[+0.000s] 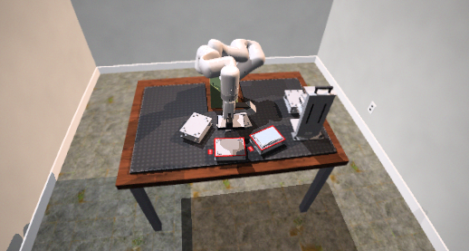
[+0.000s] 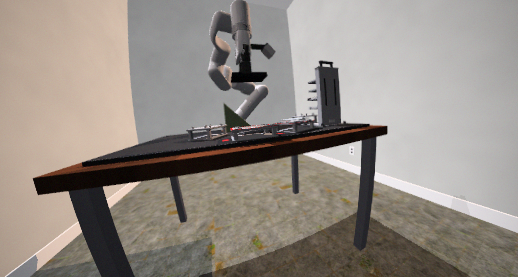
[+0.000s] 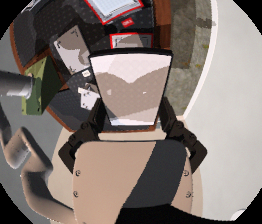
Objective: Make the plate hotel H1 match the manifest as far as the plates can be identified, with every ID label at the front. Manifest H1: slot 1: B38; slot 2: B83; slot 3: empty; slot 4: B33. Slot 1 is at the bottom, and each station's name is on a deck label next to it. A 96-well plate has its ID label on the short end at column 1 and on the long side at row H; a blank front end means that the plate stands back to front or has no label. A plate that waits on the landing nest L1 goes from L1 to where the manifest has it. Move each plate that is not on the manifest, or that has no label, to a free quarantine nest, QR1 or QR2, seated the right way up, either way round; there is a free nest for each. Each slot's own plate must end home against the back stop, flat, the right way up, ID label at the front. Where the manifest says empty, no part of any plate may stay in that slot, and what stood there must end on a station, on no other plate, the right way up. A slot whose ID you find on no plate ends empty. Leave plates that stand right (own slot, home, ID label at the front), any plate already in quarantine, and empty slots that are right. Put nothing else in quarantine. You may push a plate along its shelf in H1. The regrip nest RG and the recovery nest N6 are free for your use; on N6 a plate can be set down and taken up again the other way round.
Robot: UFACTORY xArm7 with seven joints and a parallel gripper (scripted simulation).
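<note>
Now: the QR1 deck label 240 mm below my hand, 130 mm to the left of it and 10 mm behind it. Round my hand: H1 deck label: 570 mm to the left, 240 mm below, 240 mm behind; plate: 10 mm to the left, 10 mm below.
</note>
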